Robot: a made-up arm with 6 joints. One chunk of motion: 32 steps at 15 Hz.
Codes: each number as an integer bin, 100 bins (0 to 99) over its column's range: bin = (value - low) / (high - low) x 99, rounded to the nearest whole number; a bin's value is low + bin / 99 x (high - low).
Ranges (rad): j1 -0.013..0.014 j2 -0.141..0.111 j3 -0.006..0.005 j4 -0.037..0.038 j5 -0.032..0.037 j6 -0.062..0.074
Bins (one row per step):
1: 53 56 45 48 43 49
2: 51 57 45 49 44 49
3: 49 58 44 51 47 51
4: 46 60 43 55 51 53
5: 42 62 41 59 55 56
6: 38 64 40 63 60 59
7: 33 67 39 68 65 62
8: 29 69 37 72 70 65
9: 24 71 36 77 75 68
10: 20 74 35 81 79 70
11: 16 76 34 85 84 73
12: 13 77 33 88 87 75
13: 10 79 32 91 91 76
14: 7 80 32 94 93 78
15: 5 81 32 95 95 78
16: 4 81 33 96 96 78
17: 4 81 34 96 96 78
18: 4 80 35 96 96 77
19: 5 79 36 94 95 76
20: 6 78 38 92 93 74
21: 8 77 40 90 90 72
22: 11 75 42 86 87 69
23: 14 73 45 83 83 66
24: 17 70 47 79 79 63
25: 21 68 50 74 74 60
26: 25 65 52 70 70 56
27: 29 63 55 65 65 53
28: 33 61 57 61 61 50
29: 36 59 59 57 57 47
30: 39 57 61 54 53 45
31: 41 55 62 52 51 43
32: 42 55 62 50 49 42
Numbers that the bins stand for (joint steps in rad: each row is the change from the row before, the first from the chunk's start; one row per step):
1: 0.00145 0.00155 -0.00100 -0.00064 -0.00203 0.00531
2: 0.00091 0.00409 -0.00100 0.00012 -0.00133 0.00531
3: 0.00036 0.00664 -0.00111 0.00164 0.00076 0.00806
4: -0.00045 0.01173 -0.00122 0.00467 0.00355 0.01081
5: -0.00155 0.01682 -0.00144 0.00770 0.00633 0.01493
6: -0.00264 0.02191 -0.00156 0.01073 0.00982 0.01905
7: -0.00400 0.02955 -0.00167 0.01452 0.01330 0.02317
8: -0.00509 0.03464 -0.00189 0.01755 0.01679 0.02729
9: -0.00645 0.03973 -0.00200 0.02133 0.02027 0.03141
10: -0.00755 0.04736 -0.00211 0.02436 0.02306 0.03416
11: -0.00864 0.05245 -0.00222 0.02739 0.02655 0.03828
12: -0.00945 0.05500 -0.00233 0.02967 0.02864 0.04103
13: -0.01027 0.06009 -0.00244 0.03194 0.03142 0.04240
14: -0.01109 0.06264 -0.00244 0.03421 0.03282 0.04515
15: -0.01164 0.06518 -0.00244 0.03497 0.03421 0.04515
16: -0.01191 0.06518 -0.00233 0.03573 0.03491 0.04515
17: -0.01191 0.06518 -0.00222 0.03573 0.03491 0.04515
18: -0.01191 0.06264 -0.00211 0.03573 0.03491 0.04378
19: -0.01164 0.06009 -0.00200 0.03421 0.03421 0.04240
20: -0.01136 0.05755 -0.00178 0.03270 0.03282 0.03966
21: -0.01082 0.05500 -0.00156 0.03118 0.03073 0.03691
22: -0.01000 0.04991 -0.00133 0.02815 0.02864 0.03279
23: -0.00918 0.04482 -0.00100 0.02588 0.02585 0.02867
24: -0.00836 0.03718 -0.00078 0.02285 0.02306 0.02455
25: -0.00727 0.03209 -0.00044 0.01906 0.01958 0.02042
26: -0.00618 0.02445 -0.00022 0.01603 0.01679 0.01493
27: -0.00509 0.01936 0.00011 0.01224 0.01330 0.01081
28: -0.00400 0.01427 0.00033 0.00921 0.01052 0.00669
29: -0.00318 0.00918 0.00056 0.00618 0.00773 0.00257
30: -0.00236 0.00409 0.00078 0.00391 0.00494 -0.00018
31: -0.00182 -0.00100 0.00089 0.00239 0.00355 -0.00293
32: -0.00155 -0.00100 0.00089 0.00088 0.00215 -0.00430

